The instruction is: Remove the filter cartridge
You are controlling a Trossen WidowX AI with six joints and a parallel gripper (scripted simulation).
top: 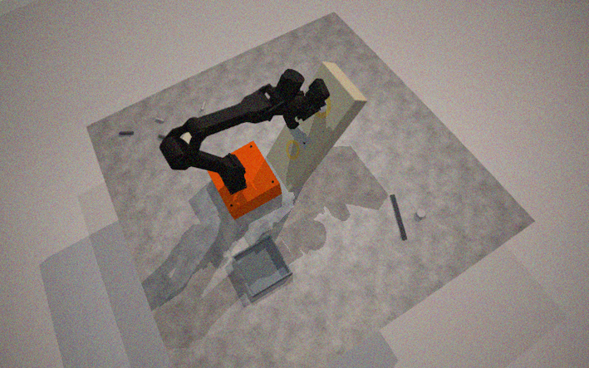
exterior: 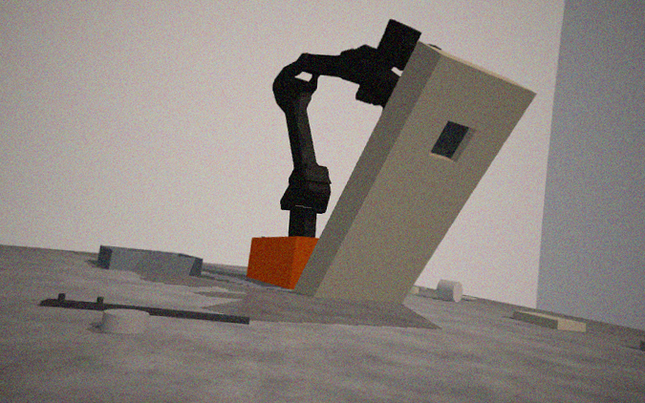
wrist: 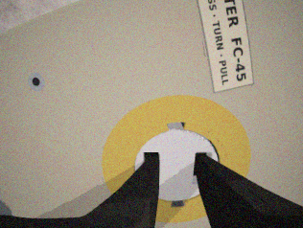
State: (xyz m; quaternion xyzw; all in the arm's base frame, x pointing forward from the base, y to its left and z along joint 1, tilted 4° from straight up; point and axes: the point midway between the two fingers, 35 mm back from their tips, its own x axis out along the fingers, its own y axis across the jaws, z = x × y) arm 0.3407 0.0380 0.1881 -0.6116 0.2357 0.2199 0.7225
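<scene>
My gripper tip is 1 cm short of the white round filter cartridge and 1 cm above it.
</scene>
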